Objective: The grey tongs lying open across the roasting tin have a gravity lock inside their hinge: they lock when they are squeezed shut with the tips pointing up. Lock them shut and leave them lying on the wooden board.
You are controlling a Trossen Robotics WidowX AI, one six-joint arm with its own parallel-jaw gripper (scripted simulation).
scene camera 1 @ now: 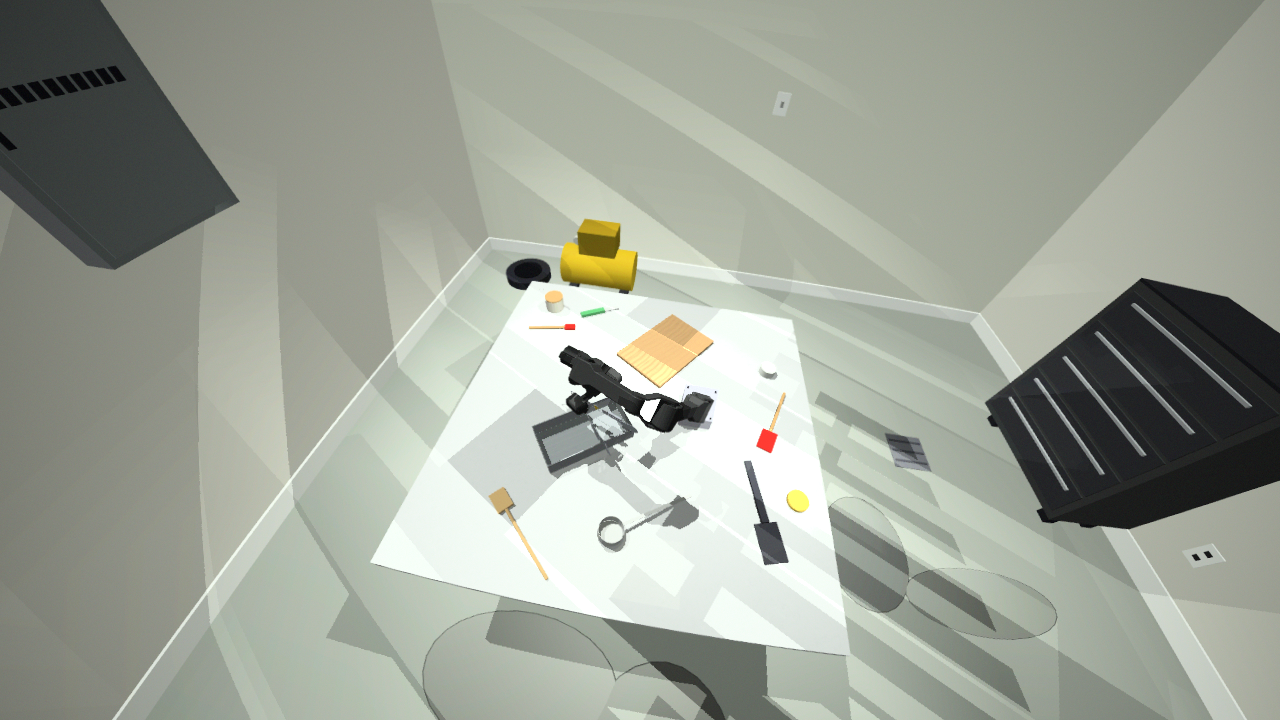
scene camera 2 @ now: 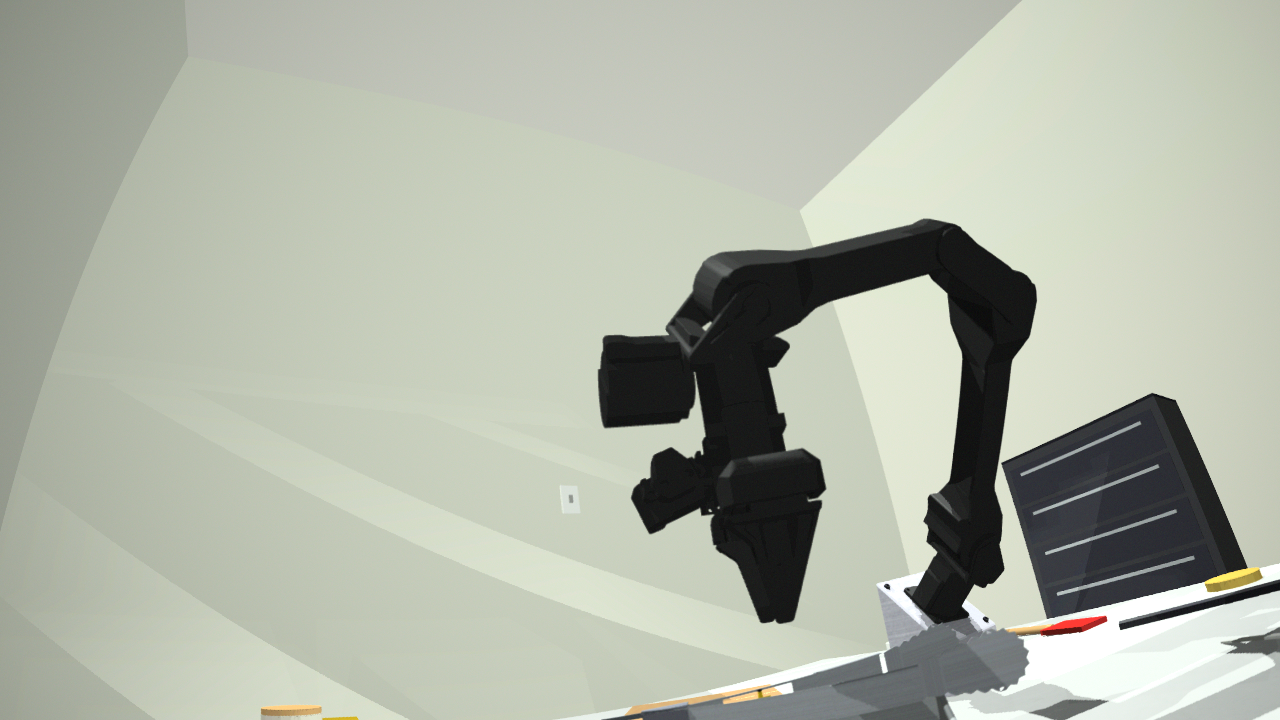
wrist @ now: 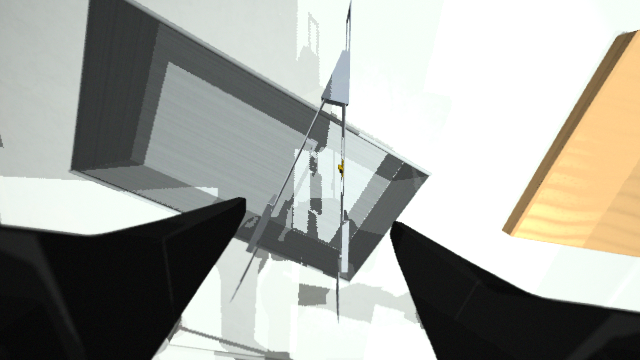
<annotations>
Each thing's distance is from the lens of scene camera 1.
wooden spatula (scene camera 1: pixel 500 500): 119 cm
black spatula (scene camera 1: pixel 769 538): 121 cm
grey roasting tin (scene camera 1: pixel 564 440): 124 cm
wooden board (scene camera 1: pixel 662 352): 147 cm
The marked spots on the wooden board and the wooden spatula are 81 cm apart.
</annotations>
